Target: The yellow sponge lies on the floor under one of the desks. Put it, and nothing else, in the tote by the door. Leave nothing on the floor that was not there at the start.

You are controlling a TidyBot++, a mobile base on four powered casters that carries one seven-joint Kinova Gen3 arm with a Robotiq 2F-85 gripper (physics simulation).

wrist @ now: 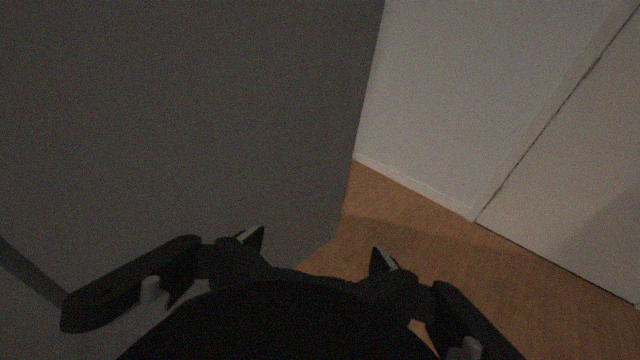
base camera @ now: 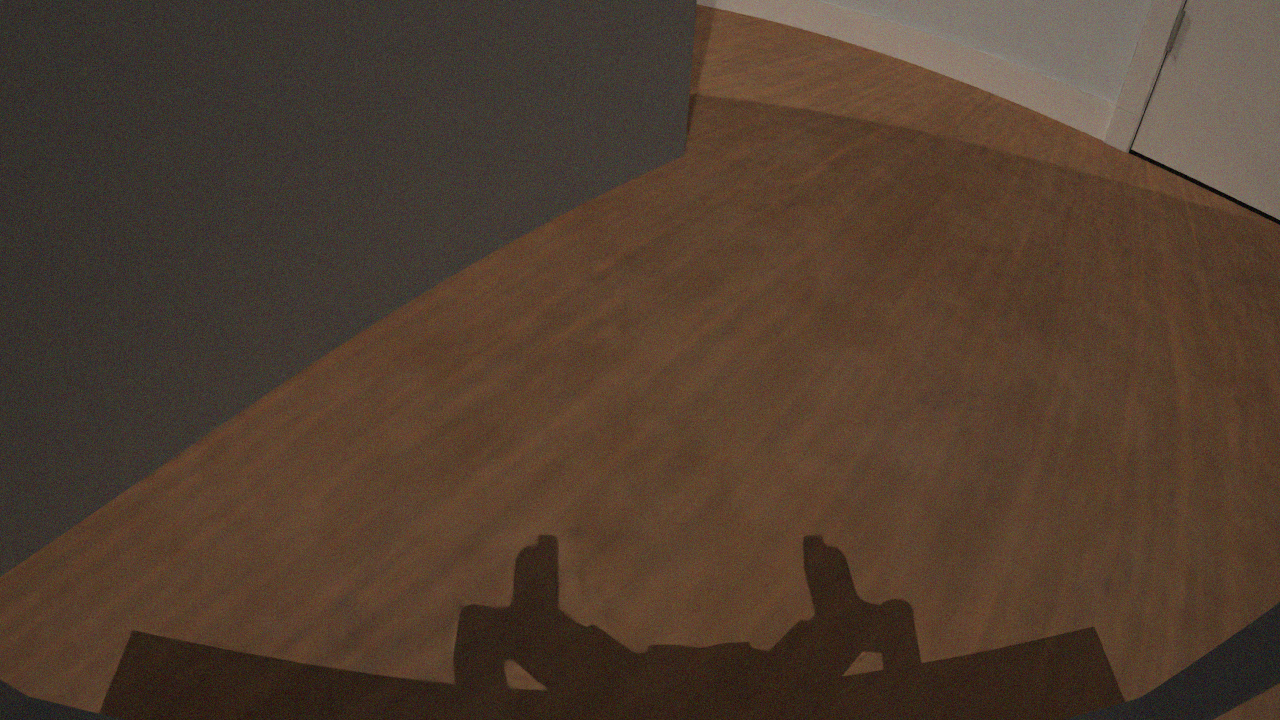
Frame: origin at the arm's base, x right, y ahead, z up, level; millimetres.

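Where they show: gripper, fingertip midpoint: [wrist: 316, 248].
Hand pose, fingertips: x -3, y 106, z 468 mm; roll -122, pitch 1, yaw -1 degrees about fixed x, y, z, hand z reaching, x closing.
Note:
After its pixels a point has its place.
My gripper [wrist: 316, 248] @(x -3, y 106, z 468 mm) is open, its two dark fingertips wide apart with no object between them in the wrist view. It is held above the floor, in front of a tall grey panel. In the base camera view the gripper's shadow, with two spread fingers, falls on the floor at the bottom. The yellow sponge, the desks and the tote do not show in either view.
The tall grey panel [base camera: 340, 161] @(x -185, y 527, z -245 mm) [wrist: 190, 115] @(x -299, y 394, z 452 mm) stands close on the left, its far edge ending near the middle. Wooden floor [base camera: 760, 358] @(x 126, y 492, z -397 mm) [wrist: 525, 290] @(x 1159, y 700, z -397 mm) runs along its right side. A pale wall [base camera: 1011, 35] @(x 903, y 1445, z -246 mm) [wrist: 440, 90] @(x 707, y 1613, z 415 mm) and a door [base camera: 1226, 98] @(x 1266, y 1109, z -199 mm) [wrist: 575, 200] @(x 1378, y 1012, z 27 mm) stand beyond at the right.

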